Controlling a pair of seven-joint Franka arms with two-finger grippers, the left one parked.
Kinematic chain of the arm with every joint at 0, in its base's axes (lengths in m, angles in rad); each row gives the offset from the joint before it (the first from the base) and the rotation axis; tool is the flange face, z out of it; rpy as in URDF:
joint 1: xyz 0 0 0.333 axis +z
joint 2: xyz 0 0 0 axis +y
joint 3: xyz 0 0 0.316 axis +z
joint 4: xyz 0.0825 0 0 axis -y
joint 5: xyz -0.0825 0 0.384 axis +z
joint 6: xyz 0 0 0 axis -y
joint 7: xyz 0.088 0 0 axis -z
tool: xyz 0 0 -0.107 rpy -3.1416 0 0
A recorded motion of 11 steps. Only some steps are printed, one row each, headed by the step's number.
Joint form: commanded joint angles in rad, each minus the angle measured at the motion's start. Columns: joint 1, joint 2, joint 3, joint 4, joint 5, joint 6, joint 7.
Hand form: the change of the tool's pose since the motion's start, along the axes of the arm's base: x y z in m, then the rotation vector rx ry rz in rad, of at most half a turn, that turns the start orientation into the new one. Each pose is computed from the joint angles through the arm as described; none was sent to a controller.
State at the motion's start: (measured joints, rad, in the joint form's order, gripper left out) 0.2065 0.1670 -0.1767 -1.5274 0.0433 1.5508 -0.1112
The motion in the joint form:
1: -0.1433 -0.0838 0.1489 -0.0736 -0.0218 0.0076 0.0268
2: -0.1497 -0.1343 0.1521 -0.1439 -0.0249 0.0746 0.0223
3: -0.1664 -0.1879 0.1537 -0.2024 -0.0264 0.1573 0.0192
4: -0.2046 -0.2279 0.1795 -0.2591 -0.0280 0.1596 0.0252
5: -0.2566 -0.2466 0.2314 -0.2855 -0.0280 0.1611 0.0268
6: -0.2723 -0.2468 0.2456 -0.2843 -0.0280 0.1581 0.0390
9: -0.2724 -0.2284 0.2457 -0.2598 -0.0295 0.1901 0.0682
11: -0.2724 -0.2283 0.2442 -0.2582 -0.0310 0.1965 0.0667
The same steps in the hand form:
1: -0.0229 -0.0070 0.0141 0.0022 -0.0147 -0.0207
2: -0.0324 -0.0100 0.0150 0.0030 -0.0620 -0.0204
3: -0.0403 -0.0192 0.0241 0.0050 -0.1398 -0.0335
4: -0.0541 -0.0262 0.0191 0.0011 -0.1254 -0.0516
5: -0.0606 -0.0254 0.0166 -0.0035 -0.1192 -0.0532
6: -0.0608 -0.0259 0.0170 -0.0057 -0.1174 -0.0668
9: -0.0510 -0.0263 0.0216 -0.0065 -0.1552 -0.0960
11: -0.0501 -0.0273 0.0229 -0.0075 -0.1632 -0.0958

